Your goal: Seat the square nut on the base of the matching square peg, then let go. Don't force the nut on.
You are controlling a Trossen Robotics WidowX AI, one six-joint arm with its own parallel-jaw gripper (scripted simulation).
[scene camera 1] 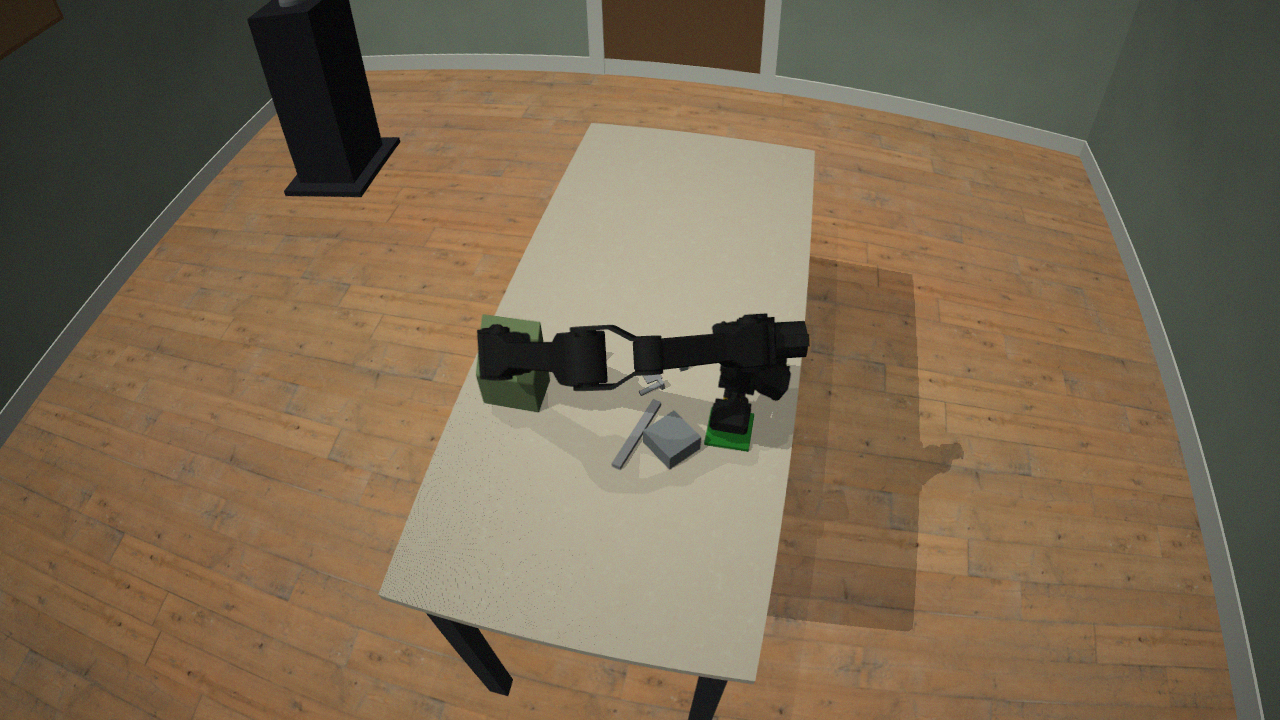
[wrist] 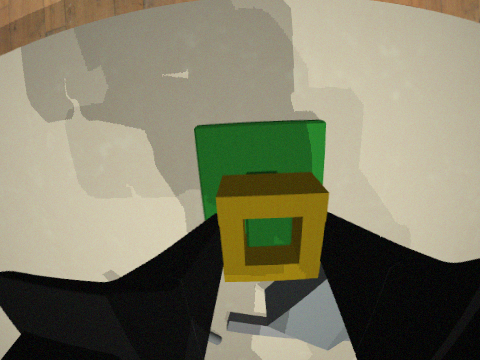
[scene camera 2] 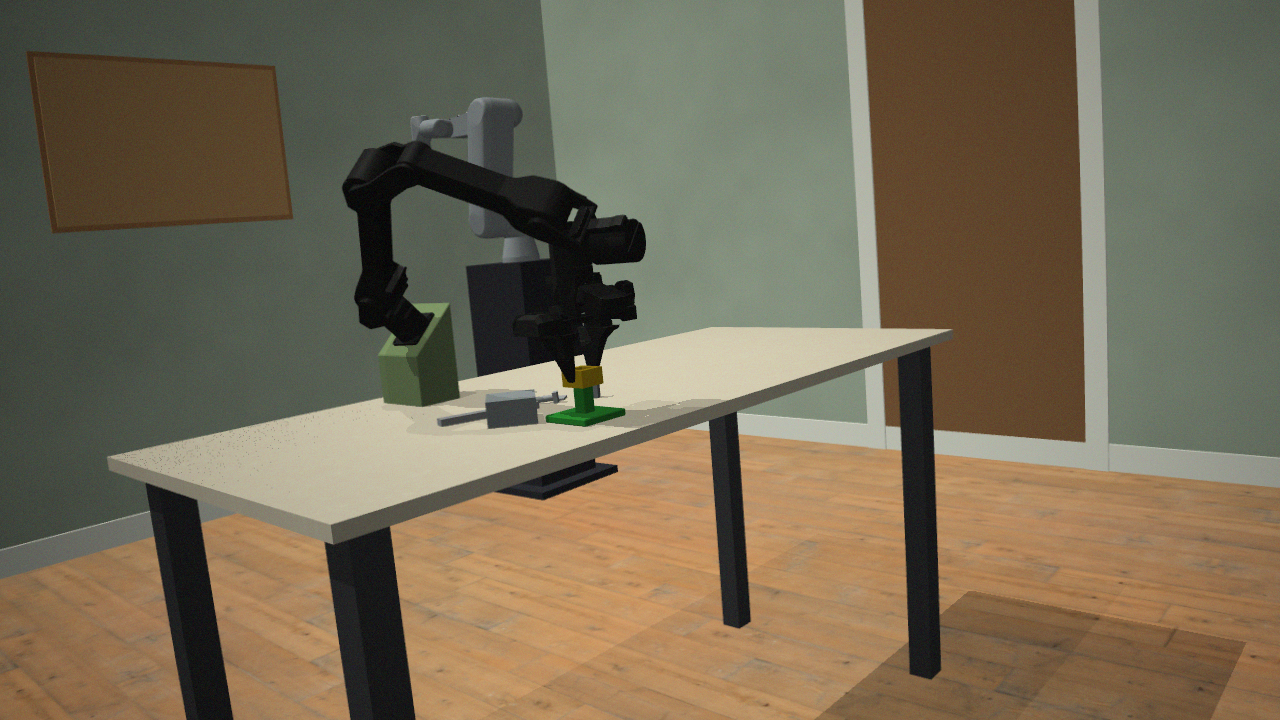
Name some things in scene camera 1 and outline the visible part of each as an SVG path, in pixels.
My gripper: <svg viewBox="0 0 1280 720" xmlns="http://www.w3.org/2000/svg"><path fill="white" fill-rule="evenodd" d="M787 358L776 359L777 367L754 372L740 372L739 368L720 366L721 374L718 387L725 388L724 398L728 399L716 398L715 403L713 403L709 427L716 431L746 434L752 404L748 403L749 400L745 395L754 395L756 390L758 393L778 401L789 387L791 372L790 366L787 366Z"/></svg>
A grey block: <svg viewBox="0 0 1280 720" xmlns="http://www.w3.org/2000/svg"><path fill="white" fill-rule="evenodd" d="M675 410L643 430L643 443L669 470L694 454L701 447L701 436Z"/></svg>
A grey bar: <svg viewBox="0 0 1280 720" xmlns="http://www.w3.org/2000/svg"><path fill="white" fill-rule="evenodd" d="M660 401L655 399L651 401L613 460L612 467L621 470L642 437L643 430L649 426L661 407Z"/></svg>
